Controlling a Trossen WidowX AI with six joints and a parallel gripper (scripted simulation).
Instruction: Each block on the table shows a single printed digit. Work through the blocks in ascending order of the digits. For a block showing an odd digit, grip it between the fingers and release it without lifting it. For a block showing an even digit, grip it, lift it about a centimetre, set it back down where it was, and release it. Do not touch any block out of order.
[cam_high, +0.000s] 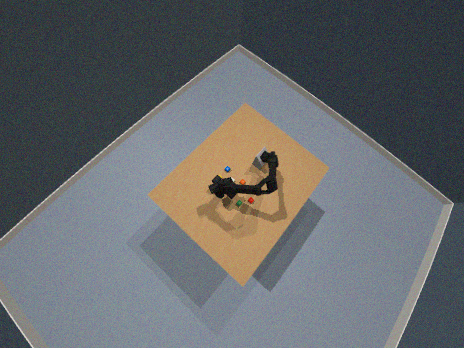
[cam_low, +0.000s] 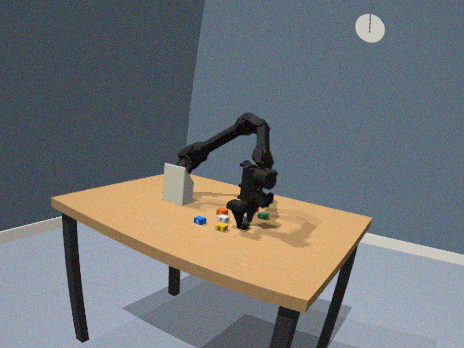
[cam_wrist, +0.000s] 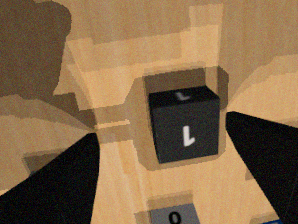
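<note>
Right now my gripper tip is 10 mm to the left of the black block. The rest, counted from my gripper tip: white block 90 mm behind; then yellow block 80 mm to the right, 50 mm behind; then grey block 70 mm to the left, 30 mm behind.
</note>
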